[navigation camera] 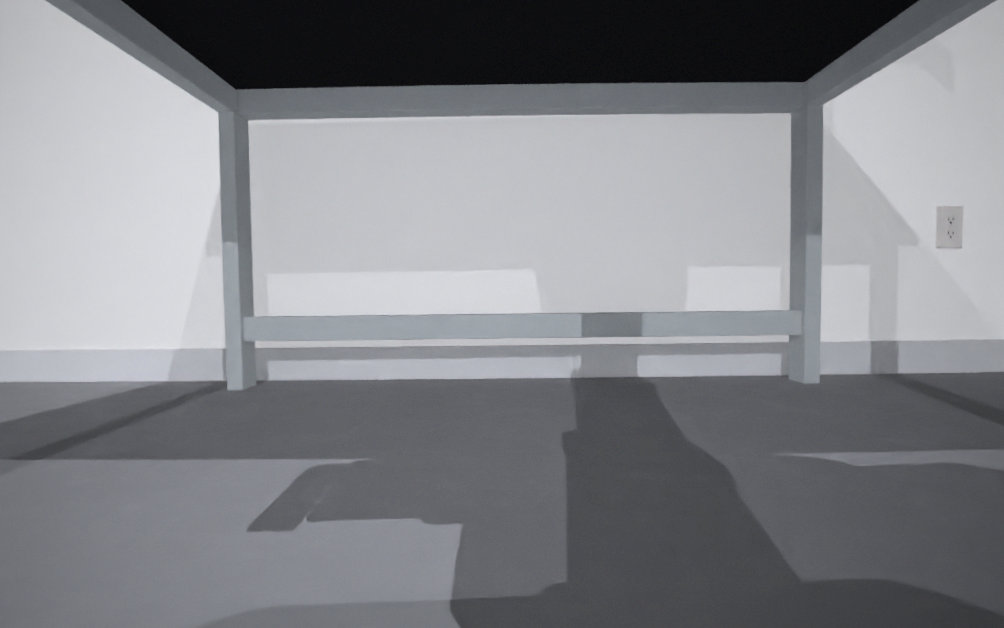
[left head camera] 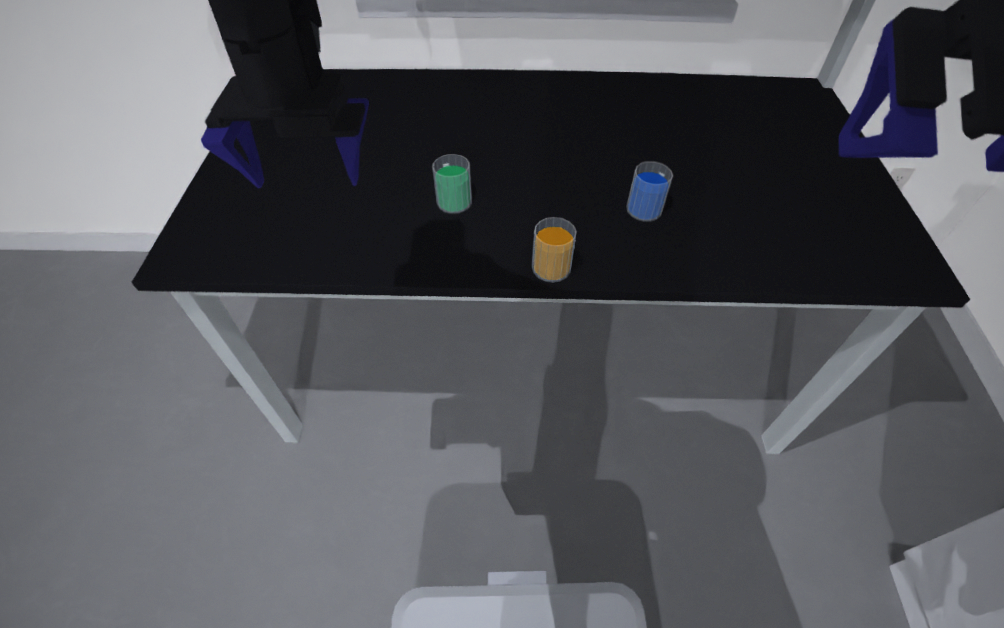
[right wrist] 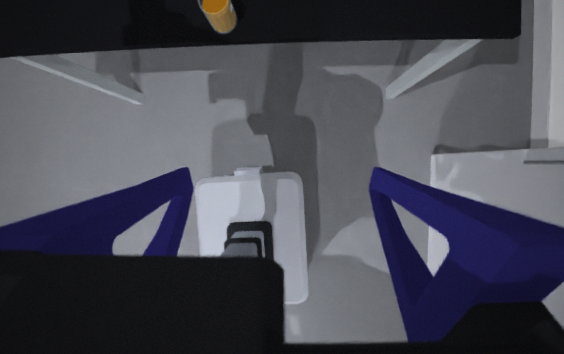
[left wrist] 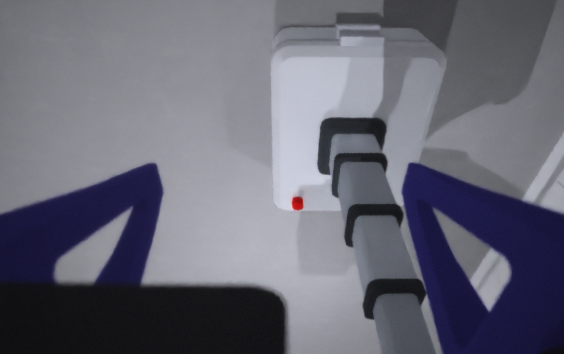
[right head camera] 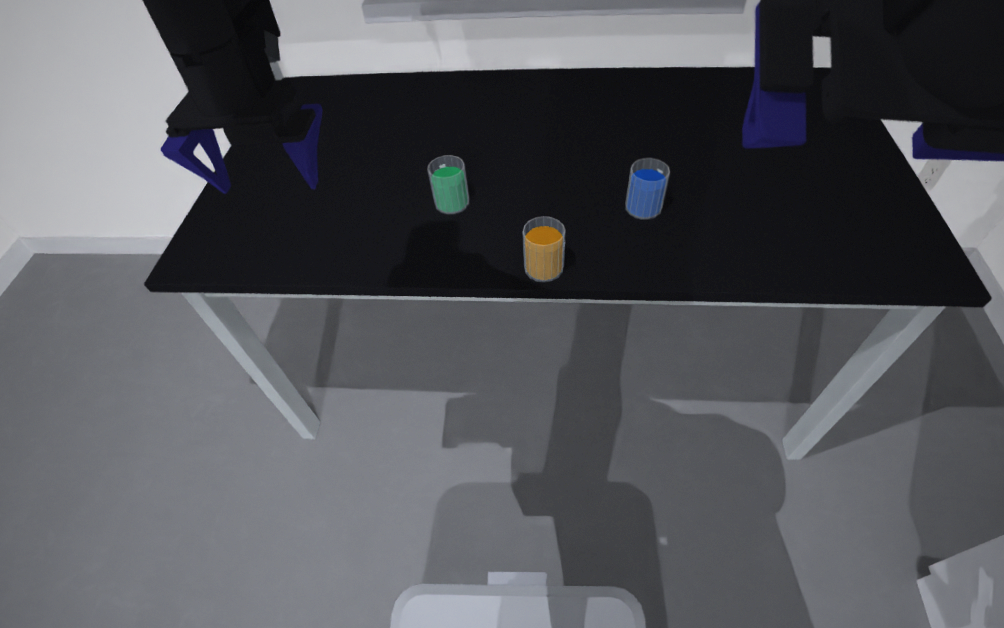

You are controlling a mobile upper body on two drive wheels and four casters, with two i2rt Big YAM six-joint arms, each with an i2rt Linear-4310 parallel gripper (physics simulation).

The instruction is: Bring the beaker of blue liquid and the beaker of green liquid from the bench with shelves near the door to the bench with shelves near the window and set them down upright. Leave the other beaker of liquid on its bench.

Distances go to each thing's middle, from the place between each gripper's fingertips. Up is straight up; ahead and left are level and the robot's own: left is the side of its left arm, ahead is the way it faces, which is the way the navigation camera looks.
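Orange beaker (right head camera: 543,237): left hand a fair way short of it, far to the left of it, far above it. From my left hand: blue beaker (right head camera: 648,179), 370 mm ahead, 490 mm to the right, 320 mm below; green beaker (left head camera: 451,172), far ahead, a fair way to the right, far below.
Orange beaker: right hand far short of it, a fair way to the right of it, far above it. From my right hand: blue beaker, 540 mm ahead, 40 mm to the right, 480 mm below; green beaker, far ahead, far to the left, far below.
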